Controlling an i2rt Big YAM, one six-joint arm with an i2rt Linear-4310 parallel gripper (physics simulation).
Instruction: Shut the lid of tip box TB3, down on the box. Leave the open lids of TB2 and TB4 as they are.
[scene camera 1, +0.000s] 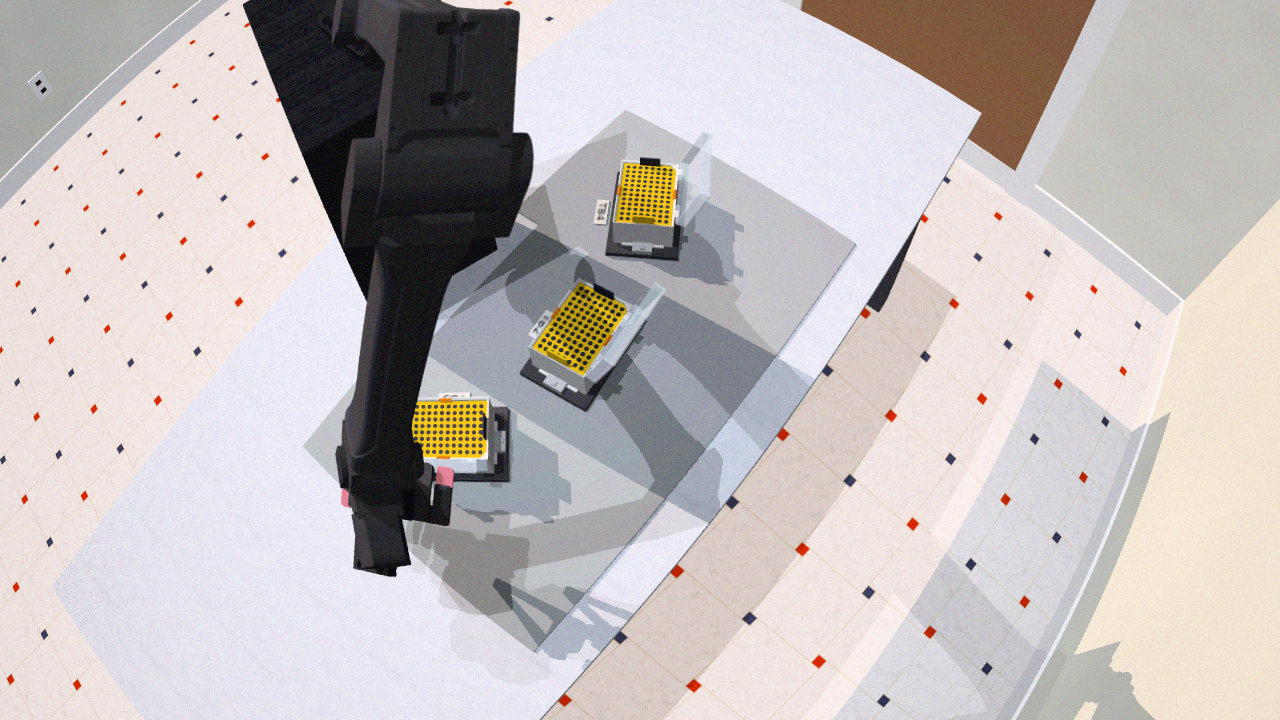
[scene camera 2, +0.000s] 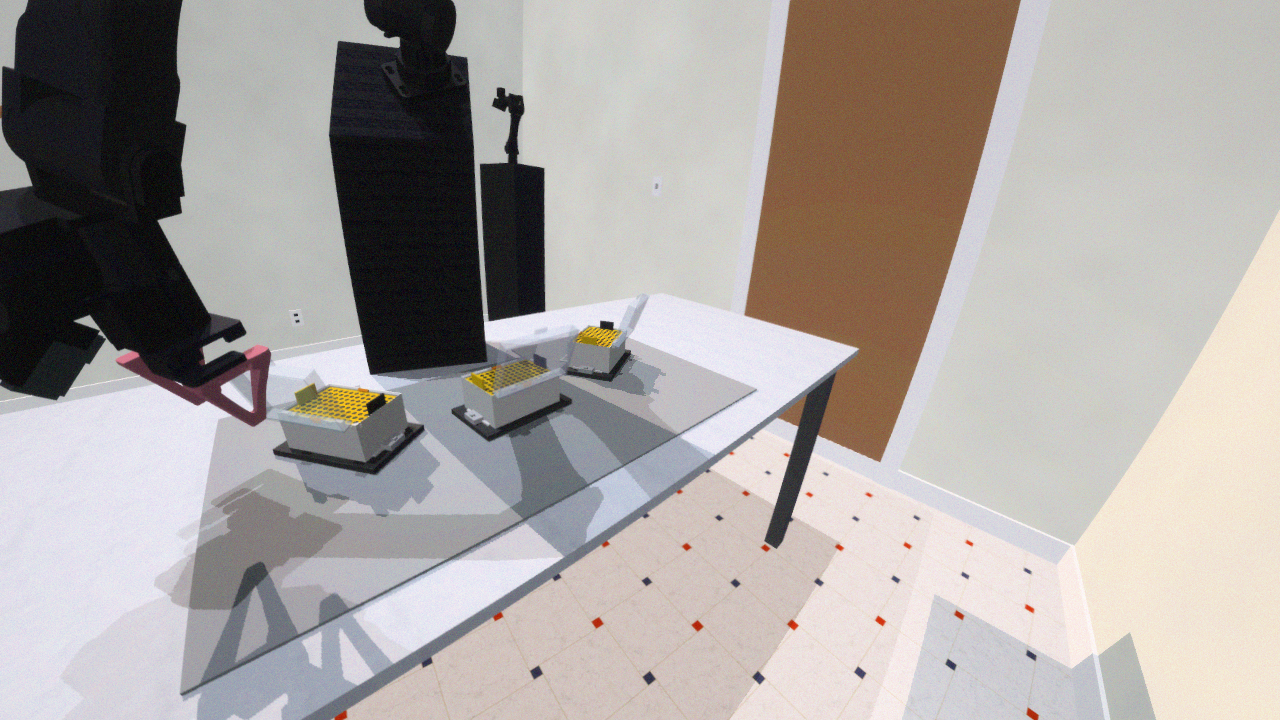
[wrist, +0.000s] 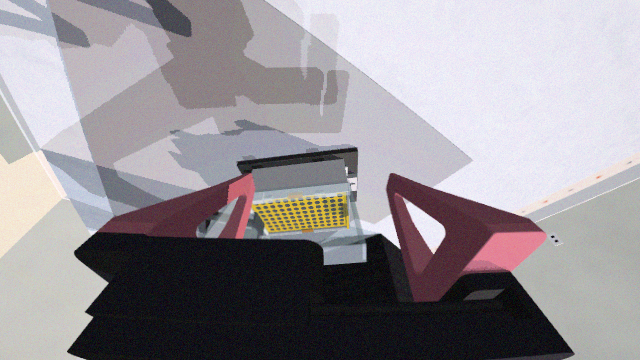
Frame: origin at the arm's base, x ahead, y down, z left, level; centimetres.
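Where they show: gripper, between the fingertips: (scene camera 2: 230, 412) (wrist: 320, 180); arm's base, origin of its link: (scene camera 2: 425, 81).
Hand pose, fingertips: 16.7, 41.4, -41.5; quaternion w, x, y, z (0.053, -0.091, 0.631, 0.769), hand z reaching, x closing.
Observation:
Each offset is from my fingertips to the top centre of the thing, as dx, dy, dz. "pt": to the spot under its first point. Level surfaces: height alone.
Tip box TB3 (scene camera 1: 456, 429) (scene camera 2: 335, 434) (wrist: 300, 212), grey with a yellow rack, is the box nearest my gripper. Its clear lid {+2.1, -5.4, +4.8} (scene camera 2: 288, 383) (wrist: 345, 254) stands tilted open, partly behind a pink finger in the scene camera 2 view. My gripper (scene camera 1: 394, 486) (scene camera 2: 243, 404) (wrist: 320, 180) is open and empty, its fingers beside the lid side of TB3; contact with the lid cannot be told. TB2 (scene camera 1: 580, 329) (scene camera 2: 512, 398) has its clear lid {pt +19.7, -4.5, +27.8} (scene camera 1: 631, 324) open. TB4 (scene camera 1: 646, 192) (scene camera 2: 599, 351) has its clear lid (scene camera 1: 698, 174) (scene camera 2: 634, 313) open.
The boxes stand in a diagonal row on a grey mat {dy +10.0} (scene camera 1: 805, 246) (scene camera 2: 268, 617) on the white table {dy +10.3} (scene camera 1: 205, 537) (scene camera 2: 53, 501). The arm covers part of TB3 from above. A black pedestal (scene camera 2: 407, 232) rises behind the table.

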